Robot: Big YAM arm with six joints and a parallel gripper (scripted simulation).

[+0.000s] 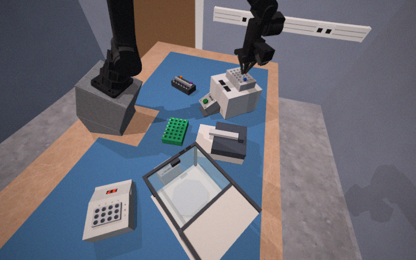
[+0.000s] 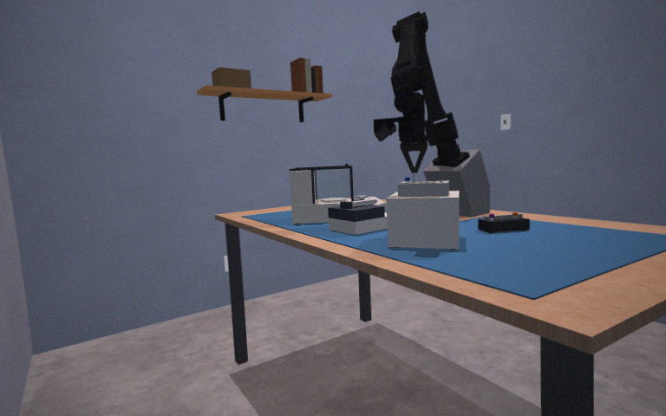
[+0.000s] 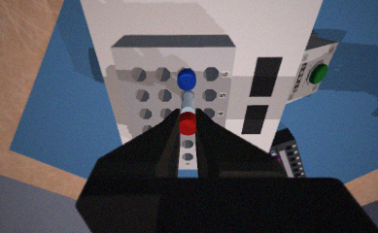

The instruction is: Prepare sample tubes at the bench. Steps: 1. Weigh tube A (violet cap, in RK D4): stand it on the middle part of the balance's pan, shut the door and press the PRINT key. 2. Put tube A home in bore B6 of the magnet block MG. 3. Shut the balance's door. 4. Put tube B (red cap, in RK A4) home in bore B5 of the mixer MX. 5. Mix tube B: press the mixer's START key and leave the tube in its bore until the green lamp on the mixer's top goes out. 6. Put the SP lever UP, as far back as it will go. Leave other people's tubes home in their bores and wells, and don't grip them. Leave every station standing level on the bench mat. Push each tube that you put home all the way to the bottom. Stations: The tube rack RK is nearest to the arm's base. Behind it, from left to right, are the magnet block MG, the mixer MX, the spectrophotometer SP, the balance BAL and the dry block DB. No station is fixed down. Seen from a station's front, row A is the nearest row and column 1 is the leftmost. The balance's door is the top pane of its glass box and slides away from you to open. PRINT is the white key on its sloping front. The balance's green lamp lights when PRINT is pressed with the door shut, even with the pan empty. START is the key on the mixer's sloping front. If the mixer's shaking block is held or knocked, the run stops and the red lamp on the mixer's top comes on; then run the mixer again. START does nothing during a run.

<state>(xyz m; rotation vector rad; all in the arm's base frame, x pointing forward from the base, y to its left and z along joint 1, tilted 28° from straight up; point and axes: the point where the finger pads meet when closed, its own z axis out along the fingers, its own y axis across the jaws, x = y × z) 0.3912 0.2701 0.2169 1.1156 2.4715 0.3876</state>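
Now: hand 5 cm above the blue-capped tube, 1 cm to the left of it and 1 cm short of it. The rest, counted from my hand: SP lever: 27 cm to the right, 11 cm below; then grey shaking block: 5 cm below, 3 cm to the left, 1 cm behind; then green start key: 14 cm behind, 13 cm below, 10 cm to the right.
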